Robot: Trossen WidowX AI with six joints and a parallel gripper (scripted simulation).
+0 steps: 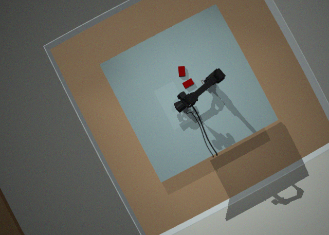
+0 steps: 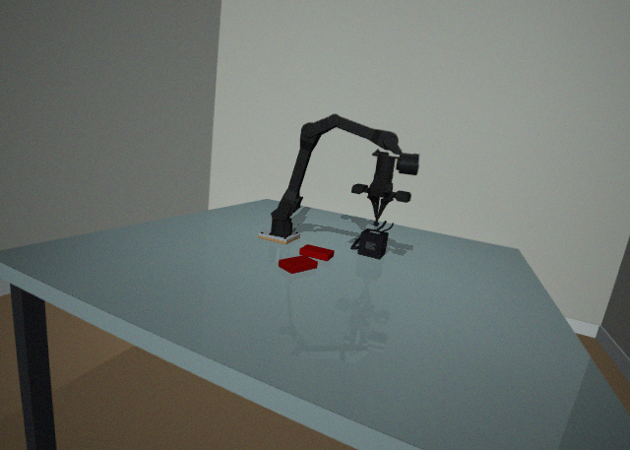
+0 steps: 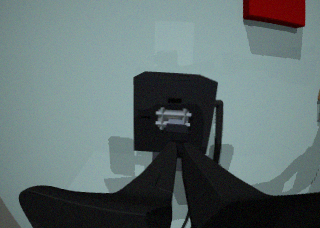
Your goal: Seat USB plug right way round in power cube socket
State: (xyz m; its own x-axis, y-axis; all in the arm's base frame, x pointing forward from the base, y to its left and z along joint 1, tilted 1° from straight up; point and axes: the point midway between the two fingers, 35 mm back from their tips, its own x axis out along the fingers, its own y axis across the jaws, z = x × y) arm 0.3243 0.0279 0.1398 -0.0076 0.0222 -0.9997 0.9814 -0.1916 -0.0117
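My gripper tip is 20 mm above the silver USB plug.
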